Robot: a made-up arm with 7 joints.
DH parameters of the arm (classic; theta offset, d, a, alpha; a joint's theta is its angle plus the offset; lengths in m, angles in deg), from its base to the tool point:
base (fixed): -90 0.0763 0 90
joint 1: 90 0.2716 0.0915 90
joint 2: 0 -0.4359 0.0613 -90
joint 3: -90 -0.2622 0.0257 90
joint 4: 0 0.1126 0.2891 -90
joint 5: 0 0.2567 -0.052 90
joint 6: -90 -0.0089 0.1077 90
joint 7: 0 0.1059 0.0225 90
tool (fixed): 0 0.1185 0 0
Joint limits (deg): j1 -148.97..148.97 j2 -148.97..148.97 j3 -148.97..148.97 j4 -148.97..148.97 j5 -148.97..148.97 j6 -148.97..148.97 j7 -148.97..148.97
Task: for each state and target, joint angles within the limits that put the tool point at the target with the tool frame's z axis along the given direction. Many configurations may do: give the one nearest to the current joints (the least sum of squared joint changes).
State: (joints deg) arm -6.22 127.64 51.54 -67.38 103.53 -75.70 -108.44
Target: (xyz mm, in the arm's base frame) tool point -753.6 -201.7 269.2 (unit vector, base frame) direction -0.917 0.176 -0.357
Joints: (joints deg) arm -32.09 138.78 38.91 -69.85 96.58 -55.50 -133.03
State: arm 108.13 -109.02 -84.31 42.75 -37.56 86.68 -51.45
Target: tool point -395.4 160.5 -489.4 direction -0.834 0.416 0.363
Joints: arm 91.28 -73.32 -116.66 50.07 -57.42 62.45 -8.10
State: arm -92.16 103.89 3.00 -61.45 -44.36 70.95 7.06
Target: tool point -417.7 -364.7 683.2 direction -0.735 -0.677 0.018
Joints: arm -47.77 110.64 -19.22 -69.28 -48.09 64.14 3.62
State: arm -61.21 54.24 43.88 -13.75 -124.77 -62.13 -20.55
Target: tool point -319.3 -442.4 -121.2 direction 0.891 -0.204 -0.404
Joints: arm -90.17 91.27 8.94 -44.00 -142.54 -81.82 -19.23
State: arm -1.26 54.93 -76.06 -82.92 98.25 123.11 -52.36
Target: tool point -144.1 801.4 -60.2 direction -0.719 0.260 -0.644
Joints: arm 49.34 87.80 -109.33 -82.20 106.98 119.62 -56.94
